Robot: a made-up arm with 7 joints. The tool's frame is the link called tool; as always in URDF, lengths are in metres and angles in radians. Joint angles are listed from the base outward. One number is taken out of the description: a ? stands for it. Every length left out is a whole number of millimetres.
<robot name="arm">
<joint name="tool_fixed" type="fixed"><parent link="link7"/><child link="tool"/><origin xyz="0 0 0"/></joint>
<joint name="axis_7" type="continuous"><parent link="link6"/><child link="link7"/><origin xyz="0.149 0 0" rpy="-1.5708 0 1.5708"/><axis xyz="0 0 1"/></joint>
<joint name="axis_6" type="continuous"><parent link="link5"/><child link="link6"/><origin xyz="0 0 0" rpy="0 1.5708 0"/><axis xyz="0 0 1"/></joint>
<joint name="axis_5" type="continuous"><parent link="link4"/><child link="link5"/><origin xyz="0 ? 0" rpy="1.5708 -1.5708 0"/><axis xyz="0 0 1"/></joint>
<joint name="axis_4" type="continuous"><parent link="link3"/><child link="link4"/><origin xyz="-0.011 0 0" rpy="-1.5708 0 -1.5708"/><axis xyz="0 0 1"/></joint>
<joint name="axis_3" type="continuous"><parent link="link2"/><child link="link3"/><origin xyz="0 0.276 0" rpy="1.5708 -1.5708 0"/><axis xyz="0 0 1"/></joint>
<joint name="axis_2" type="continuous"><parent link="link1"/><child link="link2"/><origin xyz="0.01 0 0" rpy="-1.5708 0 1.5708"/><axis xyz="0 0 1"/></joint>
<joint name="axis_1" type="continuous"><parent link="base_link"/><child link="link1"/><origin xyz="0 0 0.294" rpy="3.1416 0 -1.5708"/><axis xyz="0 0 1"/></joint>
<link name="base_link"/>
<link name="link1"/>
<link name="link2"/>
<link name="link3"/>
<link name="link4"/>
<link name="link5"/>
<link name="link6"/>
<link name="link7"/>
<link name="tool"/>
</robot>
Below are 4 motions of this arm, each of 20 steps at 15 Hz.
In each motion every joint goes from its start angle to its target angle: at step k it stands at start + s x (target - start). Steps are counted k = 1, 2, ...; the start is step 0. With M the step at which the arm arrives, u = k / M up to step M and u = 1 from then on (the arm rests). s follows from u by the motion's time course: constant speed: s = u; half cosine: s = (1 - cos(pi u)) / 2; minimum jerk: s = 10 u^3 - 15 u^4 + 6 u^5.
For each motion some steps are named. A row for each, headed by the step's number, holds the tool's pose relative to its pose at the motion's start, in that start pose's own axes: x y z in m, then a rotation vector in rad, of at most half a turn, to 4 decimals.
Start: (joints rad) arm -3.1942 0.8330 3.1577 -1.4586 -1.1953 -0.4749 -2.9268
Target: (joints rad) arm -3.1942 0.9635 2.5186 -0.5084 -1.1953 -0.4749 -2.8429
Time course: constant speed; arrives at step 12
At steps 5, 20:
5: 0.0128 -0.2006 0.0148 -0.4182 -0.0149 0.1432
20: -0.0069 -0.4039 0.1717 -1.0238 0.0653 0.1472

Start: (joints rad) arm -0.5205 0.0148 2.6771 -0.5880 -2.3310 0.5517 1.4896
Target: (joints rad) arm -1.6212 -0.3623 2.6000 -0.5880 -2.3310 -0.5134 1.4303
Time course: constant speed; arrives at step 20
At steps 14, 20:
14: 0.0690 0.2623 0.2875 1.2192 0.4017 -0.6975
20: 0.2141 0.2434 0.3895 1.6781 0.3887 -1.1301

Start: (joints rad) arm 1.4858 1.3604 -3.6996 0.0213 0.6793 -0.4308 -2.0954
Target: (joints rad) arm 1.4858 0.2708 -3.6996 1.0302 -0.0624 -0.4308 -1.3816
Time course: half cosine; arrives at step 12
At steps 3, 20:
3: -0.0327 0.1614 0.0793 0.2664 0.0913 -0.0421
20: 0.0852 0.4095 0.9855 1.9150 0.6153 -0.2962

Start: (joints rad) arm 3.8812 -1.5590 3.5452 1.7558 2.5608 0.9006 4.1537
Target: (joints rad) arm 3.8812 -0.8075 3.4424 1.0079 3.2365 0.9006 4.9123
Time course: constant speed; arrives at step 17
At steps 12, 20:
12: -0.3494 0.3533 0.0670 0.7833 0.6838 0.3198
20: -0.3984 0.5305 0.2113 1.3030 0.7001 0.4682

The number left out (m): 0.343
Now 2 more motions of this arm.
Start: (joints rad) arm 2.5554 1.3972 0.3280 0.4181 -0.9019 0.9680 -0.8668
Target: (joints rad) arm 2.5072 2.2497 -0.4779 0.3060 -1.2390 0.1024 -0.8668
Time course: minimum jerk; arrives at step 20
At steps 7, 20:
7: 0.0225 0.0555 -0.1012 -0.0896 -0.1035 -0.1945
20: 0.0605 0.3635 -0.2965 -0.1459 0.0898 -1.1436

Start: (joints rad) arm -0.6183 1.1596 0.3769 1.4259 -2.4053 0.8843 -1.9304
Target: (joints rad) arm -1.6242 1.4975 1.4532 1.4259 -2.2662 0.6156 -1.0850
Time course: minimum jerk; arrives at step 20
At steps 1, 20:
1: -0.0001 -0.0001 -0.0001 -0.0009 0.0005 0.0022
20: -0.1146 0.2132 -0.0461 -0.2692 0.1446 2.2296

